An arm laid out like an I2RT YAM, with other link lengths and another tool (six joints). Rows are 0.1 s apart.
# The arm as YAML. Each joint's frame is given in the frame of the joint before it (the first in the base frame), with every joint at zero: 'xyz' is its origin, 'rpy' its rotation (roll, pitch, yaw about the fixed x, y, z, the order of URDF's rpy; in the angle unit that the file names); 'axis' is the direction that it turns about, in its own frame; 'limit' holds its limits. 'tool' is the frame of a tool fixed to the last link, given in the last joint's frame.
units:
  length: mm
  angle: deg
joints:
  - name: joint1
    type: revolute
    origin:
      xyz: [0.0, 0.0, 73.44]
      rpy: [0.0, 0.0, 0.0]
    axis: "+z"
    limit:
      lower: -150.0
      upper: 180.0
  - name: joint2
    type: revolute
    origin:
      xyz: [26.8, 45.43, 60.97]
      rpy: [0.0, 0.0, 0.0]
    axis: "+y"
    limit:
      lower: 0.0
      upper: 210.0
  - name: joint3
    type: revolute
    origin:
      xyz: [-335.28, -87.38, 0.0]
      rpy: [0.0, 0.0, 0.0]
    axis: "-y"
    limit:
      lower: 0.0
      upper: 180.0
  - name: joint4
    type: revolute
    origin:
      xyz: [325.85, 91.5, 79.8]
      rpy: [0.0, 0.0, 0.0]
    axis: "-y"
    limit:
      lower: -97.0
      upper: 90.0
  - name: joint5
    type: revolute
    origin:
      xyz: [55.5, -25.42, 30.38]
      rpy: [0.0, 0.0, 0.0]
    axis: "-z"
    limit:
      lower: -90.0
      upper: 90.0
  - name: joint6
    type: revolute
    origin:
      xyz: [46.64, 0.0, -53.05]
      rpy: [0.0, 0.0, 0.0]
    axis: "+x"
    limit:
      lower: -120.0
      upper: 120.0
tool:
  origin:
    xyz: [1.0, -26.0, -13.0]
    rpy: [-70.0, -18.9, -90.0]
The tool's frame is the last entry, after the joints.
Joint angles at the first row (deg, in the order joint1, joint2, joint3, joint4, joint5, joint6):
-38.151, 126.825, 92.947, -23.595, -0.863, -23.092
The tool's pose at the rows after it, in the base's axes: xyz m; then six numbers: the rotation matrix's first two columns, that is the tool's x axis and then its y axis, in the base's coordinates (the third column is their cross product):
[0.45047 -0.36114 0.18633 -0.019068 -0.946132 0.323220 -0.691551 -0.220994 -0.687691]
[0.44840 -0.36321 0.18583 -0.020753 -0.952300 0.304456 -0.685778 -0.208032 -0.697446]
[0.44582 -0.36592 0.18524 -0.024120 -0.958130 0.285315 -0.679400 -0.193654 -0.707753]
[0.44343 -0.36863 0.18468 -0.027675 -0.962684 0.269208 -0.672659 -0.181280 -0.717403]
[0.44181 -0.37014 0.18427 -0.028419 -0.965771 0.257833 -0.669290 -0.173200 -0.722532]
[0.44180 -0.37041 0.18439 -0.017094 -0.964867 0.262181 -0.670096 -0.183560 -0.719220]
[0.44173 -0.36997 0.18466 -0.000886 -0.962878 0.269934 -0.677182 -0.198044 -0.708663]
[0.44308 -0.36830 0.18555 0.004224 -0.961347 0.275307 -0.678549 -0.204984 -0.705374]
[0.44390 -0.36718 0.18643 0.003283 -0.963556 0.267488 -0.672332 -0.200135 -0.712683]
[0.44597 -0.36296 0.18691 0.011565 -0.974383 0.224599 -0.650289 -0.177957 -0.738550]
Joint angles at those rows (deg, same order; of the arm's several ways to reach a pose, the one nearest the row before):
-38.435, 126.826, 93.036, -24.076, -2.371, -22.196
-38.829, 126.824, 93.077, -24.447, -3.596, -21.956
-39.310, 126.824, 93.099, -24.753, -4.863, -21.693
-39.768, 126.825, 93.099, -24.906, -6.000, -21.474
-40.052, 126.824, 93.099, -25.125, -6.743, -21.387
-40.074, 126.824, 93.100, -25.212, -6.786, -22.108
-40.009, 126.825, 93.122, -25.649, -6.415, -23.136
-39.768, 126.760, 93.143, -25.692, -6.109, -23.332
-39.681, 126.651, 93.166, -25.715, -6.677, -22.983
-39.485, 126.431, 93.143, -26.239, -9.541, -22.065

